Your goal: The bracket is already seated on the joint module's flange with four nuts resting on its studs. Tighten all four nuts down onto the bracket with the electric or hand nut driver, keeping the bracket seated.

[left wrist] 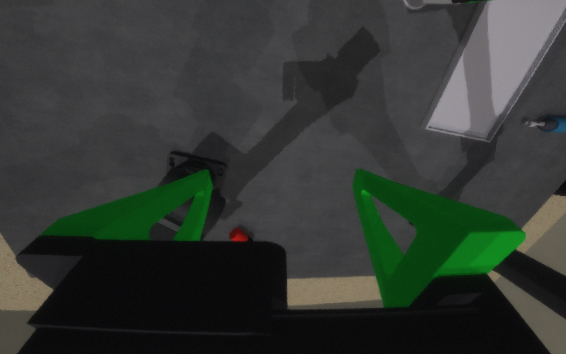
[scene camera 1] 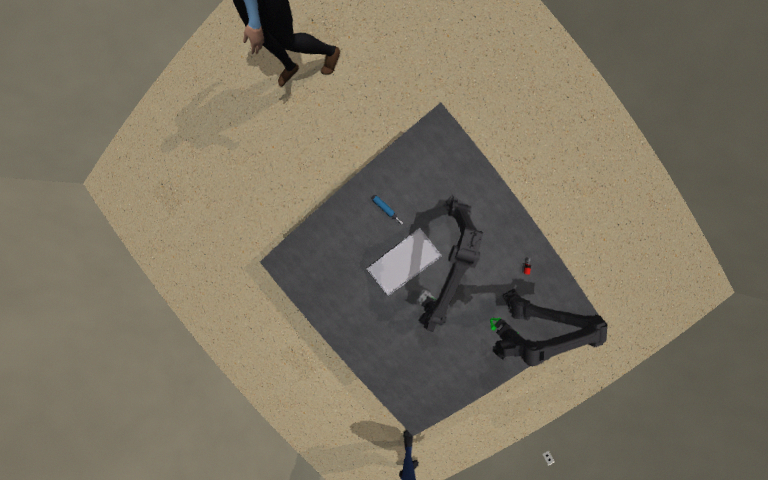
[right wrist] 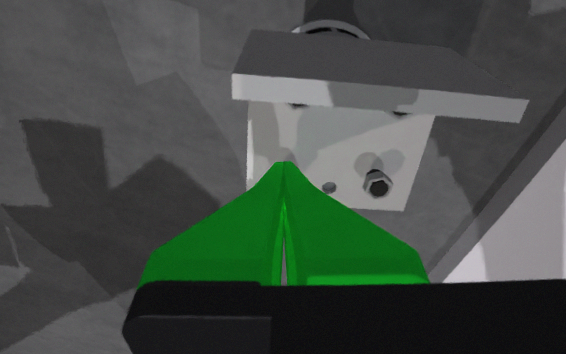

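Seen in the pictures: left gripper, fingertip midpoint: (left wrist: 282, 177) (scene camera 1: 497, 324); right gripper, fingertip midpoint: (scene camera 1: 430, 299) (right wrist: 283, 176); left arm's base, link origin: (scene camera 1: 512, 299); right arm's base, link origin: (scene camera 1: 455, 207).
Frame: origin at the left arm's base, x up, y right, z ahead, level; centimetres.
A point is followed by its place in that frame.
Note:
The pale L-shaped bracket (right wrist: 342, 85) {x 11.0, y 28.3, z 48.7 cm} (scene camera 1: 425, 296) {x 6.5, y 31.8, z 45.6 cm} lies below my right gripper (right wrist: 283, 176) {x 7.8, y 29.2, z 44.0 cm}. In the right wrist view one nut (right wrist: 378, 185) {x 7.5, y 32.7, z 45.1 cm} shows on a stud at its lower right; two more are partly hidden under the upright plate's edge. The lower-left nut does not show; my fingers cover that corner. My right gripper is shut, its fingertips touching each other with nothing visible between them. Part of a ring-shaped module (right wrist: 330, 23) {x 0.4, y 29.3, z 48.6 cm} shows behind the bracket. The blue hand nut driver (scene camera 1: 384, 206) {x 4.1, y 91.0, z 39.1 cm} (left wrist: 554, 124) {x 3.5, y 83.4, z 37.7 cm} lies apart. My left gripper (left wrist: 282, 177) {x 30.3, y 9.7, z 18.9 cm} (scene camera 1: 494, 323) {x 30.3, y 9.7, z 18.9 cm} is wide open and empty.
A white box (scene camera 1: 403, 261) {x 0.4, y 56.1, z 46.9 cm} (left wrist: 500, 65) {x 0.4, y 57.9, z 42.8 cm} (right wrist: 520, 230) {x 0.4, y 48.7, z 43.0 cm} is beside the bracket. A small red-ended object (scene camera 1: 527, 267) {x 3.1, y 15.2, z -16.3 cm} (left wrist: 239, 234) {x 2.6, y 12.7, z -14.0 cm} lies near the dark table's right edge. One arm's black base (left wrist: 195, 172) {x 11.1, y 1.4, z 6.8 cm} shows behind my left finger. A person (scene camera 1: 277, 33) is on the floor above.

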